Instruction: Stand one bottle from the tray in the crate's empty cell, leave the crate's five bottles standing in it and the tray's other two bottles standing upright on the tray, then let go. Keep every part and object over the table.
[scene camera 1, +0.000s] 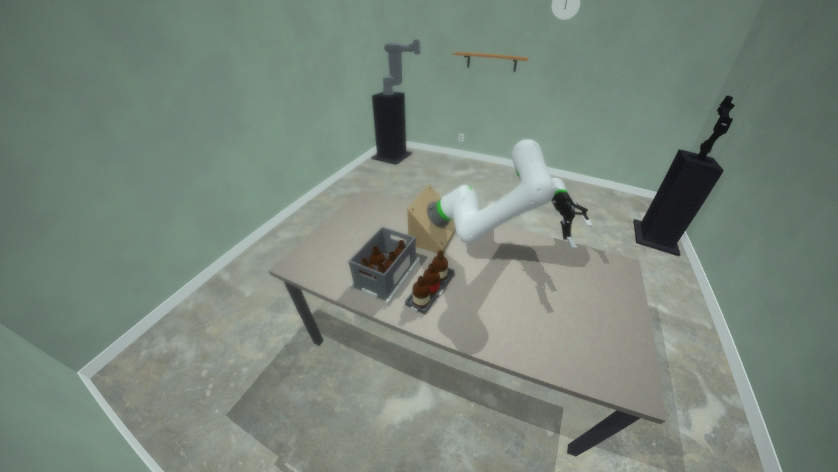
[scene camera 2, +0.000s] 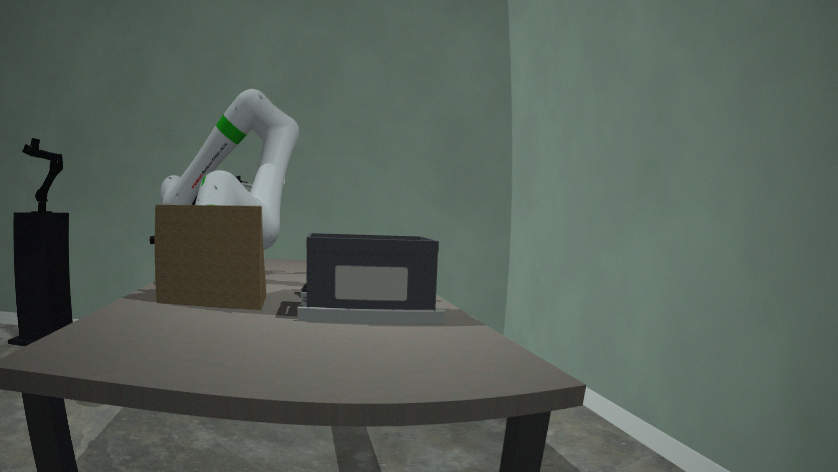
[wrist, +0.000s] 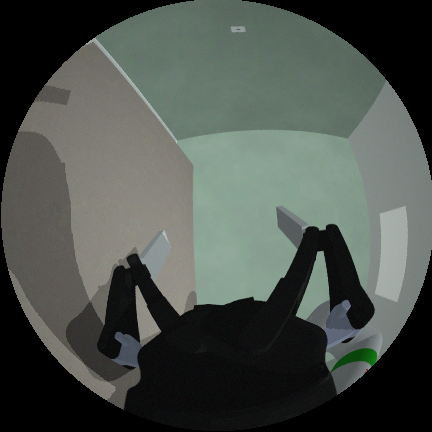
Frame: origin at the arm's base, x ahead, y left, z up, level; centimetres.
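Where they show: gripper, fingertip midpoint: (scene camera 1: 581, 237) (wrist: 220, 228); arm's base, link origin: (scene camera 1: 437, 214) (scene camera 2: 208, 248).
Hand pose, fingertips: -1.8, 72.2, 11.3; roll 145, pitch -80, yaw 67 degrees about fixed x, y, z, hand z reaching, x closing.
Each offset is from my fingertips to the top centre of the thing, as dx, dy, dz. "spot": to the spot under its first point. Level surfaces: height alone.
The grey crate @[+42.7, -79.2, -6.8] (scene camera 1: 364, 282) (scene camera 2: 319, 275) stands upright on the table with brown bottles @[+42.8, -83.5, -8.0] (scene camera 1: 376, 256) in it; its empty cell cannot be made out. The dark tray @[spot: +28.5, -52.0, -23.8] (scene camera 1: 449, 275) lies beside it. Three brown bottles stand upright in a row on the tray: a cream-labelled one @[+48.9, -56.5, -8.3] (scene camera 1: 421, 294) at the near end, a red-labelled one @[+40.2, -56.0, -8.3] (scene camera 1: 432, 281) in the middle and another cream-labelled one @[+31.0, -56.3, -8.3] (scene camera 1: 440, 266) at the far end. My gripper (scene camera 1: 579, 232) (wrist: 220, 228) is open and empty, raised near the table's far edge, well away from tray and crate.
The arm's wooden mounting block (scene camera 1: 423, 231) (scene camera 2: 208, 257) stands behind the tray, near the crate. A light grey rail @[+43.1, -89.1, -21.3] (scene camera 2: 371, 315) runs along the crate's base. The white arm (scene camera 1: 507, 208) (scene camera 2: 275, 158) reaches over the table @[dz -24.3] (scene camera 1: 562, 334) (scene camera 2: 293, 363). Two black pedestals (scene camera 1: 389, 126) (scene camera 1: 680, 199) stand off the table.
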